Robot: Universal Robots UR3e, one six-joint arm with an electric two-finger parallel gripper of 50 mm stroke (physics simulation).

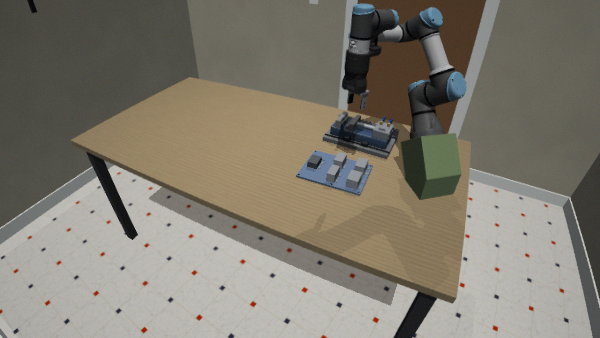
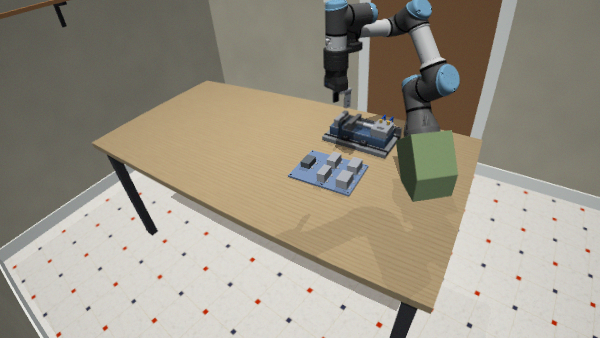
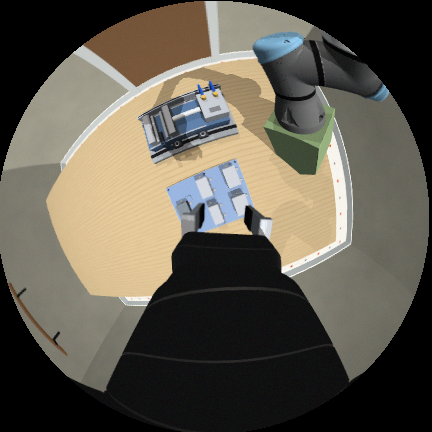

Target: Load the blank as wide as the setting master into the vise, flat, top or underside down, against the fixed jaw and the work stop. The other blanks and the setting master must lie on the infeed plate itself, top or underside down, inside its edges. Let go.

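Places are measured from the arm's base along level axes (x left, y back, z up), in centimetres.
Pixels of known places: gripper, fingertip midpoint: (image 1: 356, 105) (image 2: 341, 104) (image 3: 224, 212); arm's base at its link origin: (image 1: 427, 137) (image 2: 422, 135) (image 3: 300, 114).
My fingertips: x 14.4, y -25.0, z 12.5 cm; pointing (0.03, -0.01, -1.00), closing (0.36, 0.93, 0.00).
Ahead of a thing's pixels: the offset from my fingertips to its middle. Level surfaces: height alone.
The vise @[dx -26.2, dy -3.7, dz -24.0 cm] (image 1: 367, 136) (image 2: 366, 136) (image 3: 195, 121) stands towards the back of the table; no blank shows between its jaws. On the blue infeed plate @[dx +1.7, dy -4.6, dz -28.6 cm] (image 1: 312, 174) (image 2: 303, 174) (image 3: 221, 189) in front of it stands a dark grey block @[dx +2.1, dy -13.6, dz -26.9 cm] (image 1: 314, 161) (image 2: 308, 161) (image 3: 183, 206), apparently the setting master. Several light grey blanks stand beside it, including a back one @[dx -2.9, dy -4.7, dz -26.4 cm] (image 1: 340, 159) (image 2: 334, 159) (image 3: 204, 187) and a front right one @[dx +5.6, dy +4.4, dz -26.4 cm] (image 1: 354, 179) (image 2: 344, 179). Their widths are hard to compare. My gripper (image 1: 357, 103) (image 2: 341, 102) (image 3: 224, 212) is open and empty, high above the table.
A green box-shaped base (image 1: 440, 162) (image 2: 435, 162) (image 3: 297, 150) carries the arm at the table's right side. The wooden table @[dz -29.0 cm] (image 1: 200, 145) (image 2: 215, 145) (image 3: 105, 210) reaches far to the left. Blue-tipped fittings rise from the vise's right end.
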